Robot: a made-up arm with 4 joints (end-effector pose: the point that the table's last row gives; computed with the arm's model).
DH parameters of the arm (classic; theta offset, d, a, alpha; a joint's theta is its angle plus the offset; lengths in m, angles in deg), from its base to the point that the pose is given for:
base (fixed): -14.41 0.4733 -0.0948 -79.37
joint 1: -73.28 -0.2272 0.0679 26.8
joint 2: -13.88 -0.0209 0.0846 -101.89
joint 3: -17.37 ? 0.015 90
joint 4: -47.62 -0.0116 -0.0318 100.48
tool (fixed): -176.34 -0.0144 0 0
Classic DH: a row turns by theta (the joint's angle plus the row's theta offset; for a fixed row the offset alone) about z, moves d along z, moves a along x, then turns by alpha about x.
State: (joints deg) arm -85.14 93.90 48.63 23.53
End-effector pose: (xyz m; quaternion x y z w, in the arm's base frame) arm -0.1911 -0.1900 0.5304 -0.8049 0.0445 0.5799 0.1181
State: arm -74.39 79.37 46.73 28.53
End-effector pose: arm -0.1925 -0.1938 0.5407 -0.7980 -0.0112 0.5950 0.0951
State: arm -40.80 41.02 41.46 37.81
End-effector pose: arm -0.1741 -0.2186 0.5609 -0.7646 -0.1473 0.6229 0.0755
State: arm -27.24 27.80 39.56 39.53
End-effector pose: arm -0.1596 -0.2303 0.5626 -0.7493 -0.1866 0.6292 0.0887
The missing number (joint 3, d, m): -0.0209
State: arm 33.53 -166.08 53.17 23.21
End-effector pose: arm -0.1522 -0.2141 0.4187 -0.7324 -0.1072 -0.6367 0.2160
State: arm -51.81 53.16 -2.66 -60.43
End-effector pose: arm -0.1745 -0.1974 0.6102 0.9406 -0.0433 0.1361 0.3079
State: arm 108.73 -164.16 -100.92 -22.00
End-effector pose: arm -0.1551 -0.2086 0.4508 0.4533 -0.6590 -0.2979 0.5211
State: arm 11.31 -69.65 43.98 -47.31
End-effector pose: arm -0.2005 -0.2899 0.5239 -0.7690 0.0853 -0.4969 0.3930
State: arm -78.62 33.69 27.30 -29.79
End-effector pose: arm -0.2694 -0.1974 0.5536 0.9584 -0.0924 0.2609 0.0700
